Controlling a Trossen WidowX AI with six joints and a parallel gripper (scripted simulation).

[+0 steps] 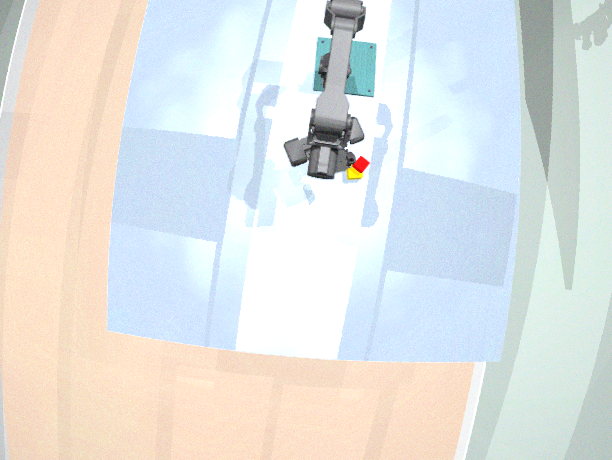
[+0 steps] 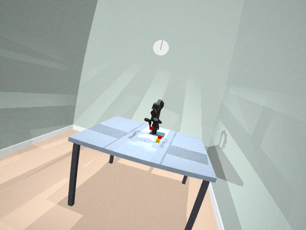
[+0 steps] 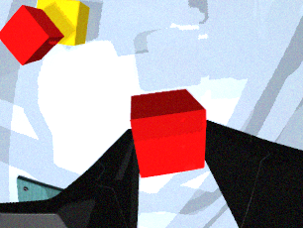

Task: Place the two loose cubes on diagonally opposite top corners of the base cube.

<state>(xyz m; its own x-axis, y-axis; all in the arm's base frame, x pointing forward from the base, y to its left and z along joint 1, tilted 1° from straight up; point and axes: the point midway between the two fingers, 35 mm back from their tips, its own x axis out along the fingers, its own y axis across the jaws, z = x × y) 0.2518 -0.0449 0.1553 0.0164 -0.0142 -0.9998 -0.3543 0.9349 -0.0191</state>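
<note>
The yellow cube is 40 mm ahead of my gripper tip, 100 mm to the left of it and 110 mm below it.
</note>
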